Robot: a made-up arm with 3 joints. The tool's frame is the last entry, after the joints.
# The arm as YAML. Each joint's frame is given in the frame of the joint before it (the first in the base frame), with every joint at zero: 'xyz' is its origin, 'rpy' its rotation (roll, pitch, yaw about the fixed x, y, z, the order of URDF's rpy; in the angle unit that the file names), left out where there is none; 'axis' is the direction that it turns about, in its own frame. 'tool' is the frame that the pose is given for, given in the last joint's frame.
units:
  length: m
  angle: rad
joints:
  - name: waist
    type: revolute
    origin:
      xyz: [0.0, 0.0, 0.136]
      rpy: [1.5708, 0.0, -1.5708]
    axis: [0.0, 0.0, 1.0]
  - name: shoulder
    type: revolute
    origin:
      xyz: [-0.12, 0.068, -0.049]
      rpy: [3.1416, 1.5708, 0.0]
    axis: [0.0, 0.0, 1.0]
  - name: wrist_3
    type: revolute
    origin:
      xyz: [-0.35, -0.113, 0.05]
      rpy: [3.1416, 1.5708, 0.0]
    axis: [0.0, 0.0, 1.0]
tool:
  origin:
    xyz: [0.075, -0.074, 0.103]
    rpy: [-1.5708, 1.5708, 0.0]
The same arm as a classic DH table. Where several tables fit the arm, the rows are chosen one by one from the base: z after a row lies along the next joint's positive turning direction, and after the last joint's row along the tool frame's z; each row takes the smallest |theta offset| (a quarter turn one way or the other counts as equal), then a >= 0, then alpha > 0; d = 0 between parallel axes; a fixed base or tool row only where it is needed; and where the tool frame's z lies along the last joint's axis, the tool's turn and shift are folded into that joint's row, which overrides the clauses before.
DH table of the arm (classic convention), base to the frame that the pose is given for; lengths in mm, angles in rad. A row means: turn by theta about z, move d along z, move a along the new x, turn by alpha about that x. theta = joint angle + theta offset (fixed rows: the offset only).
base (fixed): d 136  theta offset -1.5708  a 0  alpha 1.5708
waist: d -49  theta offset 1.5708  a 68  alpha -1.5708
shoulder: d 170  theta offset 0  a 113  alpha 1.5708
wrist_3: d 453  theta offset -1.5708  a 75  alpha -1.5708
tool (fixed): d -74  theta offset 1.5708  a 0  alpha 0

